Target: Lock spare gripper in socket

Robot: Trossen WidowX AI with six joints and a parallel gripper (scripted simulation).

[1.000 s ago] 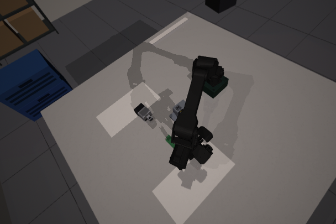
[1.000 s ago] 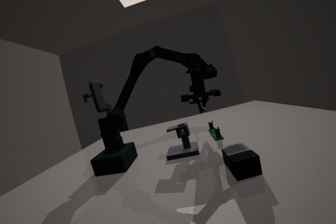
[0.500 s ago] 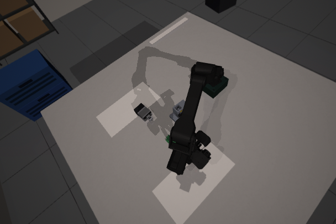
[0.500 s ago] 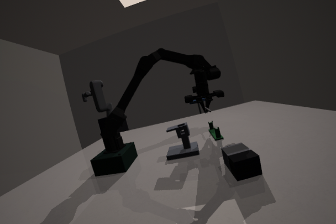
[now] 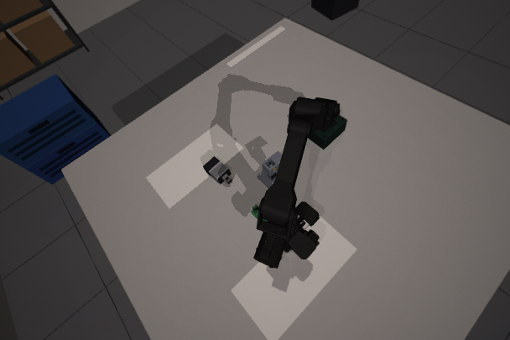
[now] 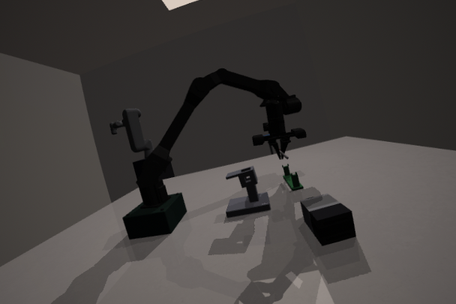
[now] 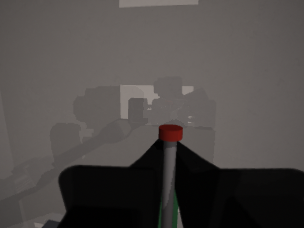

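The green stand is 20 mm ahead of my gripper tip, 100 mm to the right of it and 30 mm below it. From my gripper tip the other things lie so: spare gripper (70 mm ahead, 350 mm to the right, 40 mm below); then grey mount (90 mm behind, 230 mm to the right, 10 mm below).
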